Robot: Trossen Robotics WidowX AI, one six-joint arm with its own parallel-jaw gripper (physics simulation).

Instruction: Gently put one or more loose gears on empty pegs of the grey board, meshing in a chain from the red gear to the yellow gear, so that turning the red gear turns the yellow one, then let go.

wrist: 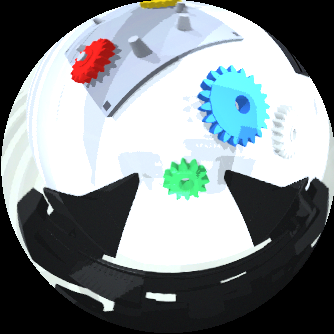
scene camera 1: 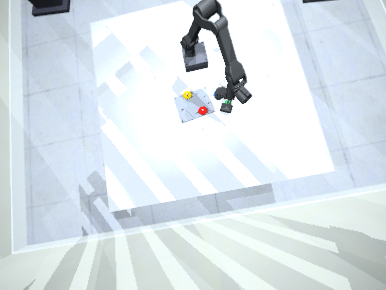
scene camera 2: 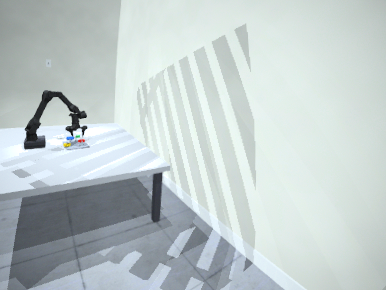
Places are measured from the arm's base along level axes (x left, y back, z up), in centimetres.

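Pixels of known places: gripper, fingertip midpoint: (wrist: pixel 182 175) (scene camera 1: pixel 227 103) (scene camera 2: pixel 77 137); arm's base at its link origin: (scene camera 1: pixel 190 52) (scene camera 2: pixel 32 139).
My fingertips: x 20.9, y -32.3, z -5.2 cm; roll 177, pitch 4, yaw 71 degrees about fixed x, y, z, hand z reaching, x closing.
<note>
Ahead of a thing's pixels: the offset from my fingertips to its top centre. "spot": to the spot under its first point. Level surfaces: height alone.
The grey board @(dx -20.6, dy +1.4, dz +2.7 cm) (scene camera 1: pixel 189 114) (wrist: pixel 160 56) lies on the table, with the red gear @(spot: dx -15.4, dy -4.1, dz +2.5 cm) (scene camera 1: pixel 202 110) (wrist: pixel 93 61) (scene camera 2: pixel 81 141) on a peg near one corner and the yellow gear @(dx -24.1, dy +7.0, dz +2.2 cm) (scene camera 1: pixel 187 95) (scene camera 2: pixel 67 145) (wrist: pixel 161 4) at its far side. Bare pegs stand up from the board, one peg @(dx -12.1, dy +0.9, dz +2.5 cm) (wrist: pixel 140 47) near the red gear. The small green gear @(dx +0.1, dy +0.2, dz +1.3 cm) (wrist: pixel 186 179) (scene camera 2: pixel 78 136) lies flat on the table. My gripper (wrist: pixel 182 175) (scene camera 2: pixel 77 134) is open above it, a fingertip to each side of the green gear in the wrist view. The large blue gear @(dx -4.9, dy +6.3, dz +1.3 cm) (wrist: pixel 234 105) (scene camera 2: pixel 70 138) and a white gear @(dx -1.1, dy +14.2, dz +1.3 cm) (wrist: pixel 286 132) lie loose nearby.
The arm's dark base (scene camera 1: pixel 195 57) (scene camera 2: pixel 34 142) stands on the white table @(dz -0.4 cm) (scene camera 1: pixel 240 150) (scene camera 2: pixel 125 172) behind the board. The arm arches over from the base to the gripper. Striped light and shadow cross the table and board. A wall (scene camera 2: pixel 310 125) stands beyond the table.
</note>
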